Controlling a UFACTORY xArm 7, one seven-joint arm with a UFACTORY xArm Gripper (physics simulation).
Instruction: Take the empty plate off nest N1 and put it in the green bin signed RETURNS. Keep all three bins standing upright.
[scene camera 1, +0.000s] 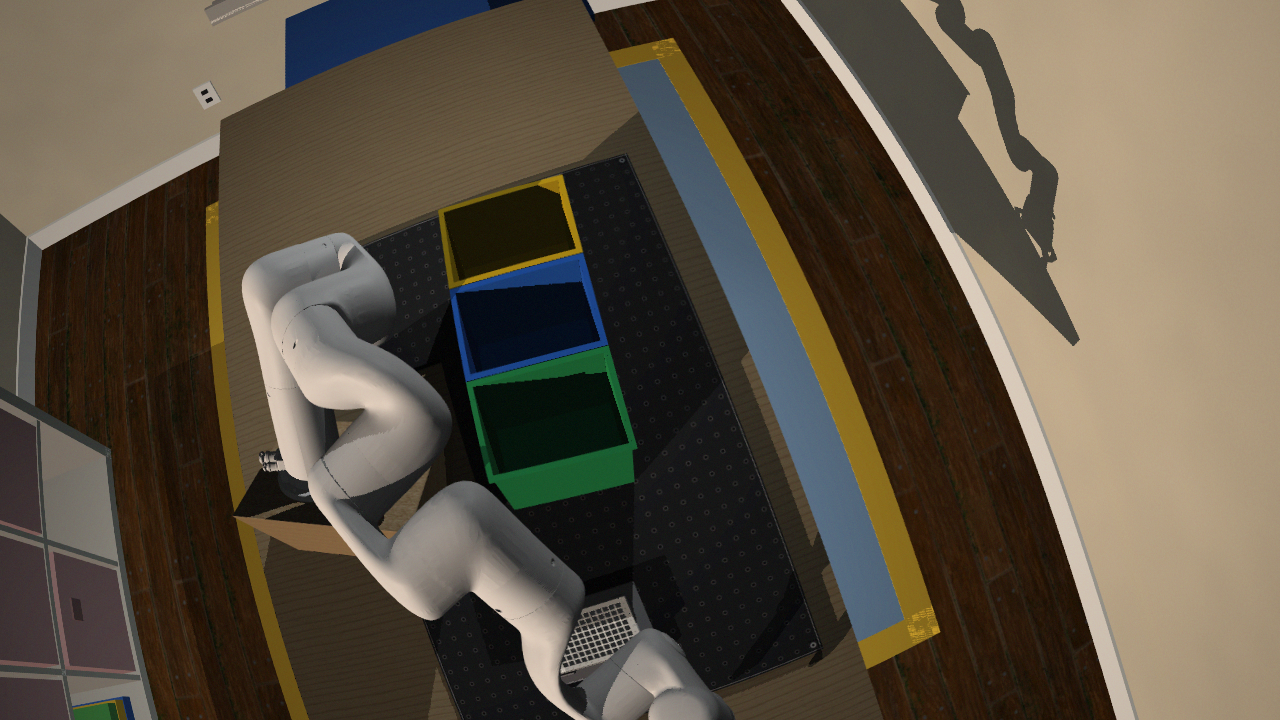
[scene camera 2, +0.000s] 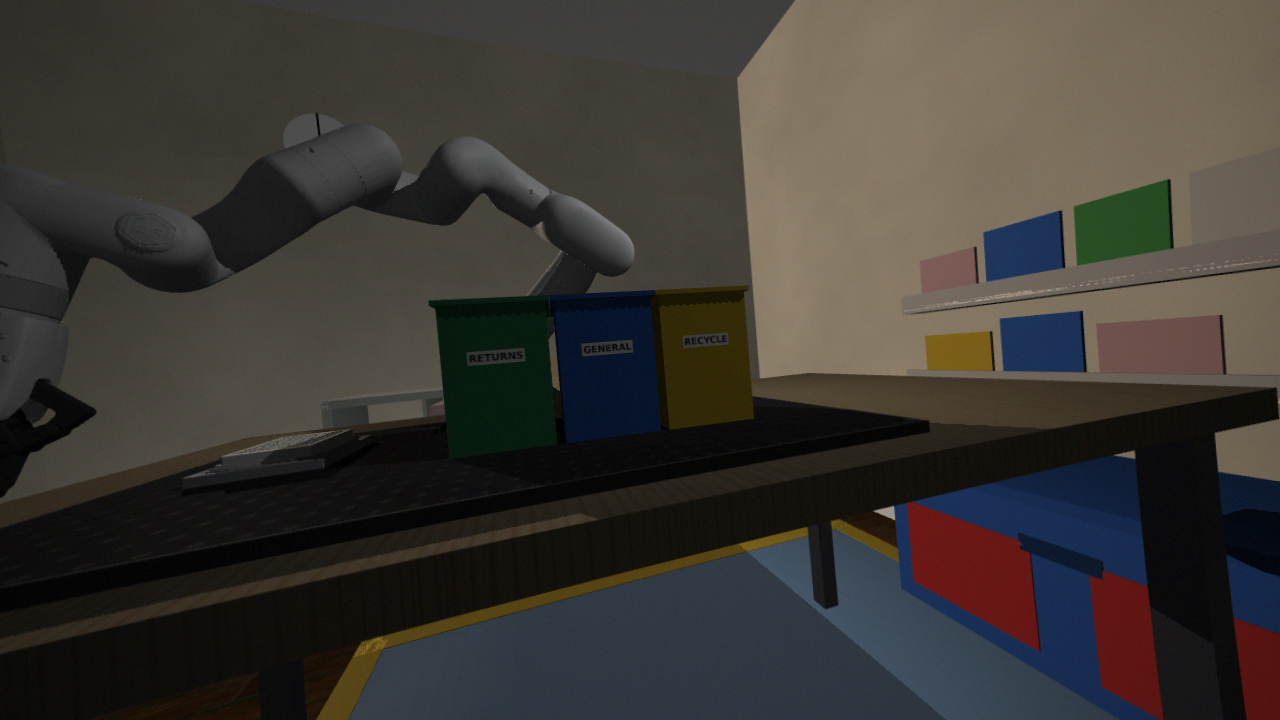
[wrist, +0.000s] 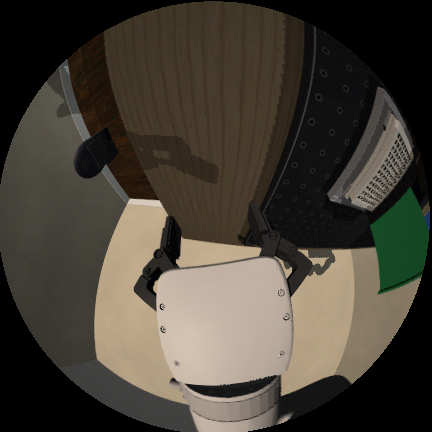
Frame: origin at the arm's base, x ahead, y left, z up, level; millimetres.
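Where they show: gripper, between the fingertips: (wrist: 211, 215).
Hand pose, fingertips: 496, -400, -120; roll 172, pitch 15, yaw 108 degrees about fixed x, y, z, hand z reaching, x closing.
Things, the pixels of their top centre, and the offset from my fingertips, as dx, dy, dz. Level surfaces: height alone.
- white gridded plate, centre of its top: (scene camera 1: 591, 635) (scene camera 2: 295, 441) -157, +179, -9
- green bin, centre of its top: (scene camera 1: 547, 414) (scene camera 2: 500, 308) -164, +447, +145
- blue GENERAL bin, centre of its top: (scene camera 1: 524, 315) (scene camera 2: 595, 303) -181, +577, +145
- yellow RECYCLE bin, centre of its top: (scene camera 1: 506, 229) (scene camera 2: 680, 298) -199, +707, +145
- black dotted board, height of its surface: dz -35
- wooden table, height of its surface: dz -48
The white gridded plate (scene camera 1: 601, 632) (scene camera 2: 288, 447) (wrist: 387, 167) lies flat on its grey nest (scene camera 2: 214, 477) (wrist: 364, 150); the arm partly covers it in scene camera 1. No N1 sign is readable. The green bin (scene camera 1: 572, 479) (scene camera 2: 497, 402) (wrist: 400, 245) is signed RETURNS. It stands upright beside the blue GENERAL bin (scene camera 1: 460, 335) (scene camera 2: 608, 394) and the yellow RECYCLE bin (scene camera 1: 571, 214) (scene camera 2: 707, 385), both upright. My gripper (scene camera 2: 17, 447) (wrist: 211, 215) is open and empty, off to the side of the plate, apart from it. In scene camera 1 its fingers are hidden.
The bins and nest stand on a black dotted board (scene camera 1: 698, 501) (scene camera 2: 402, 488) (wrist: 325, 100) on the wooden table (scene camera 1: 375, 116) (wrist: 210, 75). The arm (scene camera 1: 501, 555) (scene camera 2: 331, 170) arches over the table. A brown box (scene camera 1: 313, 537) stands near the arm's base.
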